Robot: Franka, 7 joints.
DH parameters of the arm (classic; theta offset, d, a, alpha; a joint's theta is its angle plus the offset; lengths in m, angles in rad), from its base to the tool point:
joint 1: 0 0.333 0 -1.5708
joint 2: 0 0 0 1.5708
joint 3: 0 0.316 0.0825 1.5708
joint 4: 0 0 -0.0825 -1.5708
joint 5: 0 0.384 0 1.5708
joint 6: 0 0 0.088 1.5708
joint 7: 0 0.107 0 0
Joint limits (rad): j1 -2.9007..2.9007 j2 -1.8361..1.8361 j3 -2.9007..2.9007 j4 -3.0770..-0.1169 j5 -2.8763..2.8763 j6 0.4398..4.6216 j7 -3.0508..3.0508
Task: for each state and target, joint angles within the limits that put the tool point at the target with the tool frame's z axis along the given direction. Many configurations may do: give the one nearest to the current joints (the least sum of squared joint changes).
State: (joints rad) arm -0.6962 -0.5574 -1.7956 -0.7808 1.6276 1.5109 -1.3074
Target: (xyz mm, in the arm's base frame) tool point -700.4 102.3 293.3 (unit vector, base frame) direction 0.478 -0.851 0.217
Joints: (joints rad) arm -0.5325 -1.4439 -2.3655 -0.5084 0.8621 0.8607 -1.3074
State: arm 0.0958 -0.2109 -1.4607 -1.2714 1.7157 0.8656 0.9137
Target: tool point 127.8 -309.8 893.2 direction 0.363 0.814 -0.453
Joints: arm 0.2769 -0.1692 -1.5579 -1.0036 1.3838 0.5293 0.9137
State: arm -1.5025 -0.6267 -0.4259 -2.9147 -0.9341 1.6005 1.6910
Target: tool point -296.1 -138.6 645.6 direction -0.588 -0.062 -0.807
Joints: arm -1.7031 -1.0807 -0.4845 -2.3589 -0.9572 1.7128 1.6910
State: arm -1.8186 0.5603 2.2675 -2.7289 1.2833 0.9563 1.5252
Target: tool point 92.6 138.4 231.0 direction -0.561 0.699 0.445
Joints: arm -1.5821 -0.1969 1.8533 -3.0770 1.1295 0.9337 1.5252
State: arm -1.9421 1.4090 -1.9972 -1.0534 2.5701 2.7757 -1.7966
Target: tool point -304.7 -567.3 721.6 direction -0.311 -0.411 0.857
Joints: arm -1.8911 1.6331 -2.6933 -0.8778 2.3292 3.4705 -1.7966
